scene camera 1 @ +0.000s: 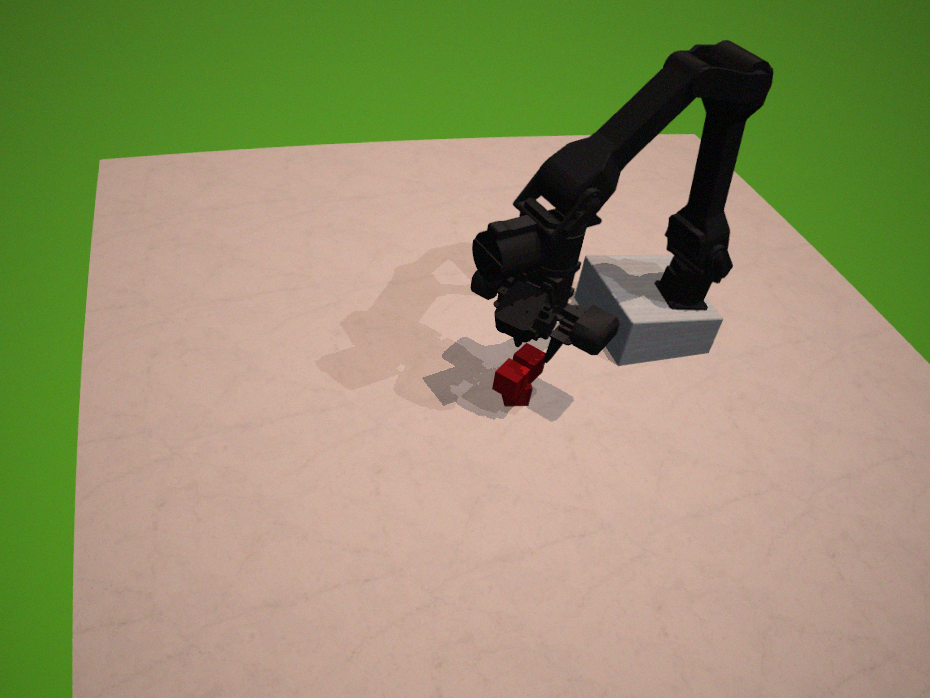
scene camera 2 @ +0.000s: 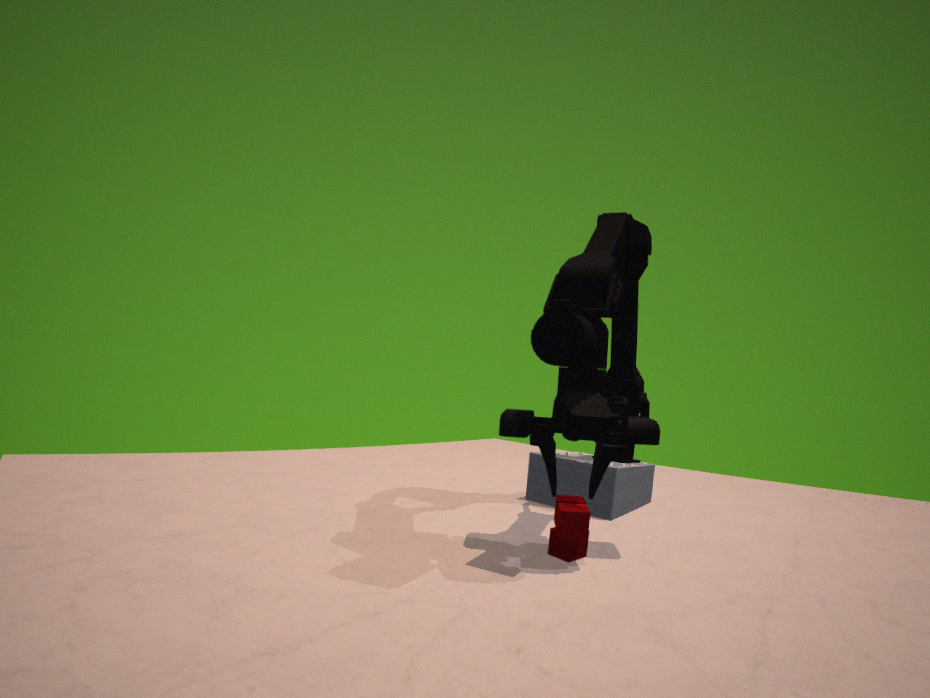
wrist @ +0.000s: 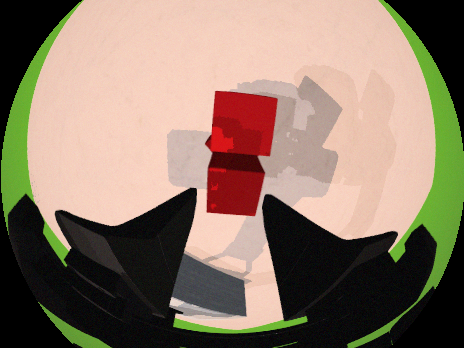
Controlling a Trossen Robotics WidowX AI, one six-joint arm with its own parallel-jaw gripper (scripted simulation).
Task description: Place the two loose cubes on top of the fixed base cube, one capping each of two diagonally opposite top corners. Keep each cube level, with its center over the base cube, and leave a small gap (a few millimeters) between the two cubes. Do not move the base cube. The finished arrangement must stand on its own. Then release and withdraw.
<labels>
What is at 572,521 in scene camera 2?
A cube.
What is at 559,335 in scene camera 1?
My gripper.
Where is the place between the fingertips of my gripper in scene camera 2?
At 572,497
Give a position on a cube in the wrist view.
At 243,123
</labels>
